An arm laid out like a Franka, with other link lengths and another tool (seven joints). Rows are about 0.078 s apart.
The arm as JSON. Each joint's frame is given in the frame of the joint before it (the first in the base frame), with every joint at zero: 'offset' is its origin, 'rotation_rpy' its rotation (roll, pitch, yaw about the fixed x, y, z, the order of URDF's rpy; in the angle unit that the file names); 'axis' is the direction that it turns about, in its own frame. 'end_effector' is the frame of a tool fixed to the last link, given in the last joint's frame.
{
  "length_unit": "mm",
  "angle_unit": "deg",
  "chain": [
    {
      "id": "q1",
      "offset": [
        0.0,
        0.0,
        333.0
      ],
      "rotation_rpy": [
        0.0,
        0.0,
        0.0
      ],
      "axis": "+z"
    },
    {
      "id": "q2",
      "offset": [
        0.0,
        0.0,
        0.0
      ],
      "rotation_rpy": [
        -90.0,
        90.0,
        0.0
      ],
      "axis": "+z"
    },
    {
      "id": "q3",
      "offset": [
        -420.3,
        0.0,
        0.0
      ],
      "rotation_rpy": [
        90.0,
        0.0,
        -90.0
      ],
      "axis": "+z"
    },
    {
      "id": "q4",
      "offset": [
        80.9,
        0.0,
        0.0
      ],
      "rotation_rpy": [
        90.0,
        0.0,
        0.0
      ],
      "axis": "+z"
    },
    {
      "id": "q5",
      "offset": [
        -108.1,
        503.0,
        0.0
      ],
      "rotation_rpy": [
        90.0,
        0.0,
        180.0
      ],
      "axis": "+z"
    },
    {
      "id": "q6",
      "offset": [
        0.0,
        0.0,
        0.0
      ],
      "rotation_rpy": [
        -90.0,
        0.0,
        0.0
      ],
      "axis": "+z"
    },
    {
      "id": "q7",
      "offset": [
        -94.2,
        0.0,
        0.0
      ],
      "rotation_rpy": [
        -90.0,
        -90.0,
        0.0
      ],
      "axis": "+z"
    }
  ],
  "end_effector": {
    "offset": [
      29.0,
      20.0,
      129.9
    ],
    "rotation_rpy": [
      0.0,
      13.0,
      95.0
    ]
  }
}
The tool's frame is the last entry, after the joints.
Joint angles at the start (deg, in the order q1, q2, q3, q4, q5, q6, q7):
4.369, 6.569, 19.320, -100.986, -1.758, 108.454, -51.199
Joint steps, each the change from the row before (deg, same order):
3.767, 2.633, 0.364, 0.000, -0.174, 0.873, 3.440
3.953, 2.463, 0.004, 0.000, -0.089, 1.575, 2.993
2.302, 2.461, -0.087, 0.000, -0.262, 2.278, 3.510
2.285, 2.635, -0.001, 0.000, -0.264, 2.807, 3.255
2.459, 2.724, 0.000, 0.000, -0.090, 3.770, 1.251
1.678, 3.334, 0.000, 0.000, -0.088, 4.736, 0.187
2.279, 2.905, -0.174, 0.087, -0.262, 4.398, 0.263
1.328, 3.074, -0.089, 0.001, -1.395, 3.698, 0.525
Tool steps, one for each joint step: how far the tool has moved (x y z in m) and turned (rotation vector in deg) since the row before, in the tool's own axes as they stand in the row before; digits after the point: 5 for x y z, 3 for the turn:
-0.04949, 0.02663, 0.02152, -1.533, 0.606, -1.070
-0.04757, 0.02772, 0.01955, -0.861, 0.167, -1.160
-0.03159, 0.01210, 0.02218, -0.780, -0.233, 1.129
-0.03263, 0.01421, 0.02419, -0.602, -0.534, 0.864
-0.03543, 0.01718, 0.02433, 0.101, -1.342, -1.087
-0.03134, 0.00787, 0.03257, 0.136, -1.822, -1.254
-0.03121, 0.01556, 0.02832, 0.507, -1.715, -1.614
-0.02077, 0.00731, 0.03417, 0.622, -0.582, -1.149

